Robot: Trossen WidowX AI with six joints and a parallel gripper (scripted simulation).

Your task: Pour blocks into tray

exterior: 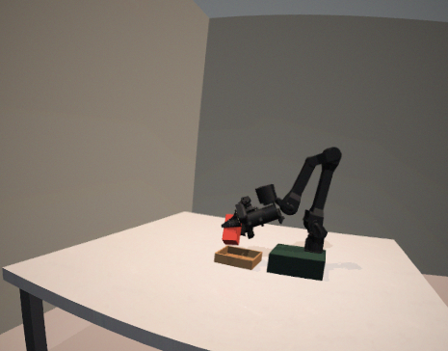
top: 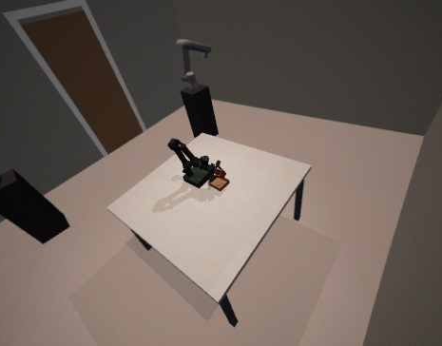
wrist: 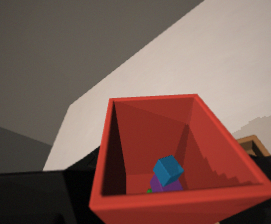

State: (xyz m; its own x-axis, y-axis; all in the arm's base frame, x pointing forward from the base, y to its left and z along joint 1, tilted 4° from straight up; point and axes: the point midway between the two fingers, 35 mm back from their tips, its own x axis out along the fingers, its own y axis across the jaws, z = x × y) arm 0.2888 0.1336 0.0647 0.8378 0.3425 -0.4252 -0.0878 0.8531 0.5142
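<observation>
The blue block is 30 mm behind my gripper tip, 10 mm to the right of it and 10 mm below it. From my gripper tip the other things lie so: red cup 40 mm behind, 20 mm below, 10 mm to the left; then purple block 40 mm behind, 20 mm below.
</observation>
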